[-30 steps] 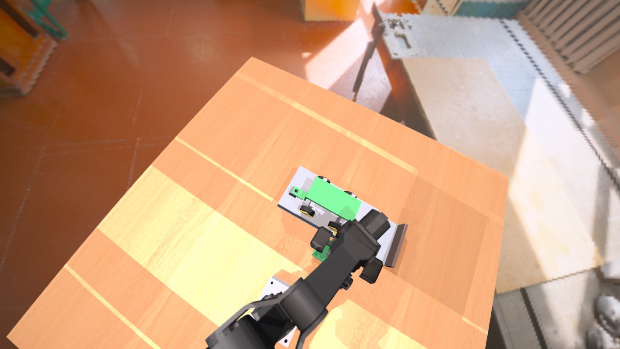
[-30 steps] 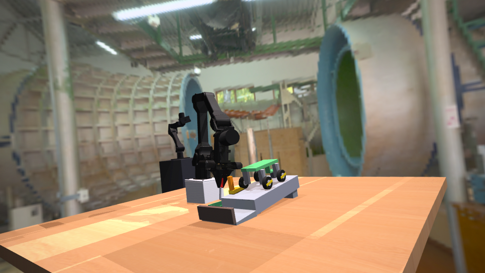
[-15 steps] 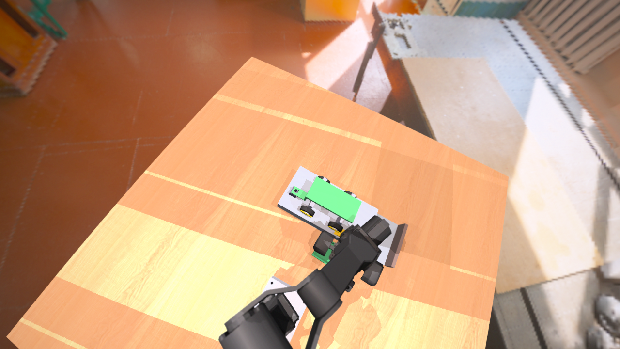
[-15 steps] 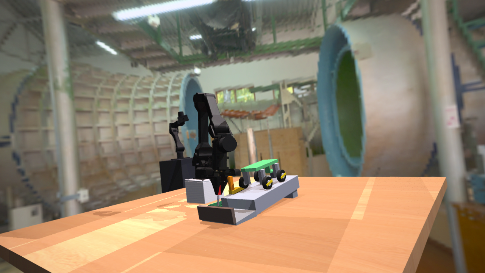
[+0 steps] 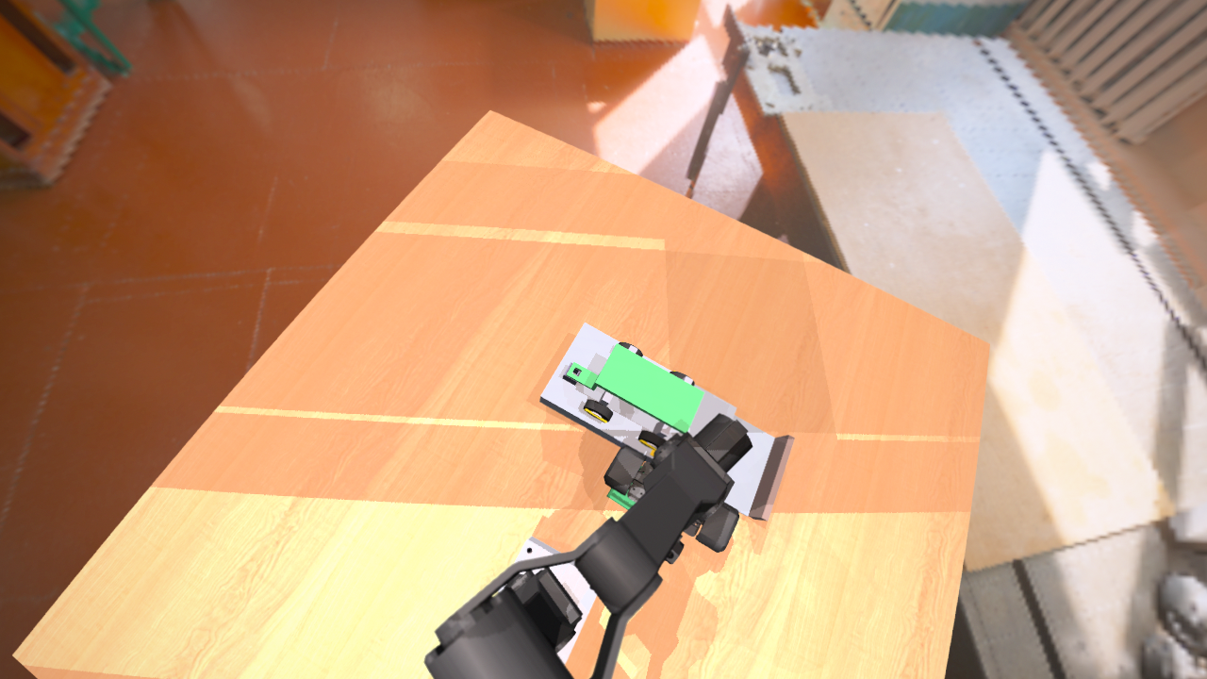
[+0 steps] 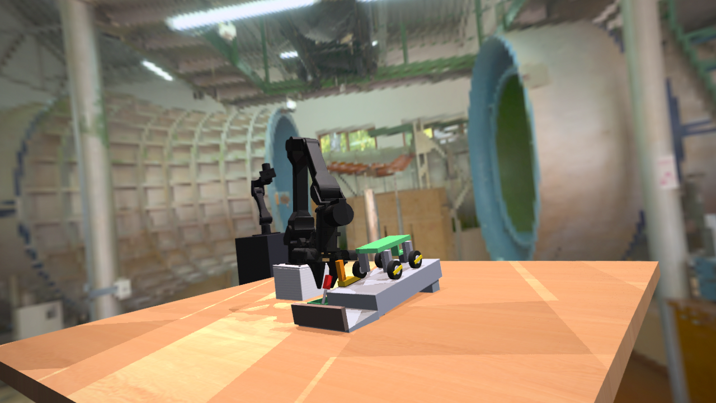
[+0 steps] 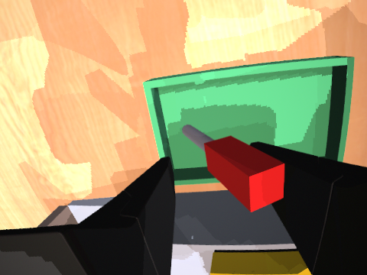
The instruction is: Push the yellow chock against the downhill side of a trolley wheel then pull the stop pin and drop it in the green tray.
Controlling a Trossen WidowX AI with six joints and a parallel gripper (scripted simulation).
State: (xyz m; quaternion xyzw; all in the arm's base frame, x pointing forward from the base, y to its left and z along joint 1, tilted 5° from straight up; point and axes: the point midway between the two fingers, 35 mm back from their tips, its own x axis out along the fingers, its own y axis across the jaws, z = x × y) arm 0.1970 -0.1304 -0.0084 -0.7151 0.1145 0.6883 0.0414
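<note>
Right now the green tray is 6 cm below my gripper tip and 2 cm to the left of it. The rest, counted from my gripper tip: yellow chock (7 cm ahead, 3 cm above, 1 cm to the left); stop pin (right at my gripper tip); grey ramp (14 cm ahead, 9 cm to the left, 1 cm below).
</note>
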